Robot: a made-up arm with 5 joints.
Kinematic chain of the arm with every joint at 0, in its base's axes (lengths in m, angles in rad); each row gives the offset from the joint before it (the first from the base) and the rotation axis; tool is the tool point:
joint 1: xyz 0 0 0.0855 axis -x
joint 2: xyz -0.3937 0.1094 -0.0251 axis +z
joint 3: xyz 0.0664 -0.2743 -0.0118 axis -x
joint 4: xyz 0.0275 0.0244 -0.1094 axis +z
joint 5: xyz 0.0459 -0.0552 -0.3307 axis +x
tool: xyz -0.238 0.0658 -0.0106
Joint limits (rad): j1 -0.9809..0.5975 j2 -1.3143..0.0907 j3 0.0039..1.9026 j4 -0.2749..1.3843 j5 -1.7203..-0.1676
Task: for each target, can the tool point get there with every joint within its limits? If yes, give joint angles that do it. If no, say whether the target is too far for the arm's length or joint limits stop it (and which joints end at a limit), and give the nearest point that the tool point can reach.
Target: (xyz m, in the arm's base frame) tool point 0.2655 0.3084 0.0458
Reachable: no: joint limits stop it (at a limit: joint 1, joint 2, joint 3, joint 4, joint 5) | nearest point -0.2206 0.2642 -0.4901 | short by 0.725 m
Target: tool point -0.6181 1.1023 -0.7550
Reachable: no: too far | nearest point -0.6616 0.4480 -0.2561 | short by 0.824 m
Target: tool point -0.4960 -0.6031 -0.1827
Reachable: yes | joints 0.1444 -0.0353 0.7690 0.3197 -1.0435
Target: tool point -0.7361 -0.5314 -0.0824
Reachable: yes | joints 0.4210 -0.4266 0.7733 0.1938 -0.4892
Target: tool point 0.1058 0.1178 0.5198
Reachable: no: joint limits stop it (at a limit: joint 1, joint 2, joint 3, joint 4, joint 5) | nearest point -0.1991 -0.3033 0.6496 | short by 0.536 m
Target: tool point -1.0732 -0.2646 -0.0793
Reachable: yes | joints 0.2910 -1.0090 1.0798 0.0488 -1.5223
